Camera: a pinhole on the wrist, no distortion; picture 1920 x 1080 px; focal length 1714.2 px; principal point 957.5 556.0 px. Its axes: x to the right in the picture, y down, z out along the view. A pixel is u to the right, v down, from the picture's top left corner.
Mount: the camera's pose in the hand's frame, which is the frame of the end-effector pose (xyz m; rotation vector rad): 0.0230 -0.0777 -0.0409 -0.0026 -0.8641 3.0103
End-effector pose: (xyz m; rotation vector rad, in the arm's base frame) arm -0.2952 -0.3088 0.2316 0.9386 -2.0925 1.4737
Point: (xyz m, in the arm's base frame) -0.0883 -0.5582 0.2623
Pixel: 1357 442
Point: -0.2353 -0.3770 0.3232
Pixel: 618 441
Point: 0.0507 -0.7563 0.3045
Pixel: 1210 652
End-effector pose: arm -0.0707 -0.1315 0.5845 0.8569 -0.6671 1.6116
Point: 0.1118 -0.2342 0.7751
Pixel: 586 58
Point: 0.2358 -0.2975 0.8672
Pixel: 615 342
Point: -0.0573 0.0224 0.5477
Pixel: behind the camera
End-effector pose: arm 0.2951 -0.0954 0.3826 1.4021 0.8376 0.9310
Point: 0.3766 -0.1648 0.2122
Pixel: 1571 595
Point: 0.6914 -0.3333 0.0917
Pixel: 1234 306
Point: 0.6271 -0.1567 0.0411
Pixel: 790 704
